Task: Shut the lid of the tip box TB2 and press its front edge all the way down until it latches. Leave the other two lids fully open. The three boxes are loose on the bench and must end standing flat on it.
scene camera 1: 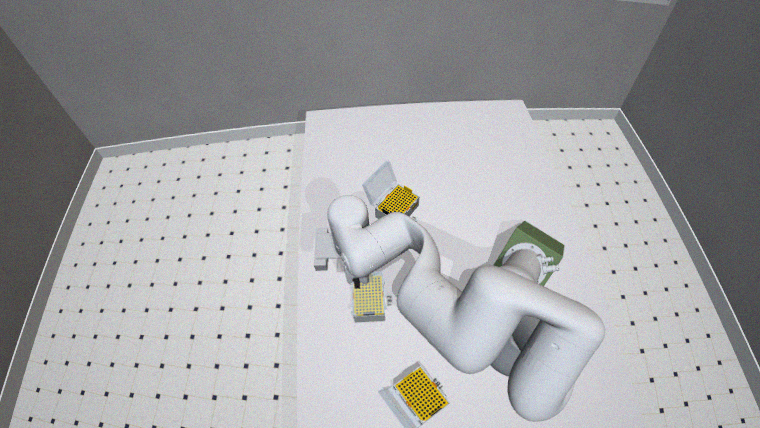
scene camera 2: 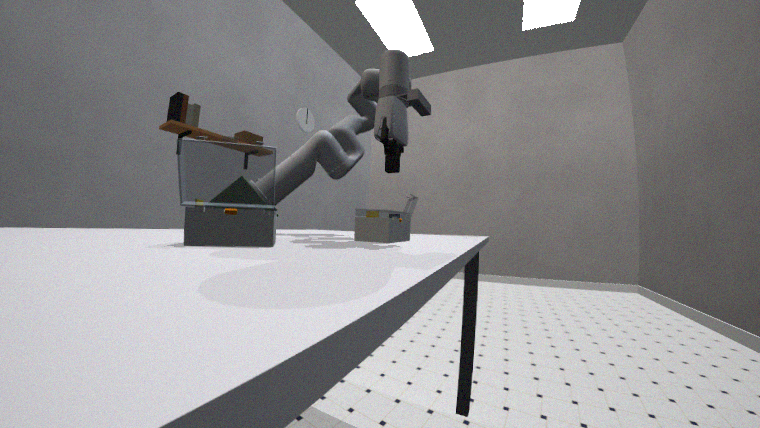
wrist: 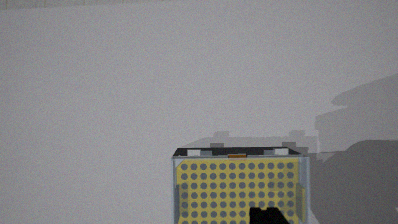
Labels:
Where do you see a clear lid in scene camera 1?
383, 179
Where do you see a tip box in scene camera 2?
At 367, 229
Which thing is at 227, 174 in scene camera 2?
A clear lid.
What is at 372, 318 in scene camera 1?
A tip box.

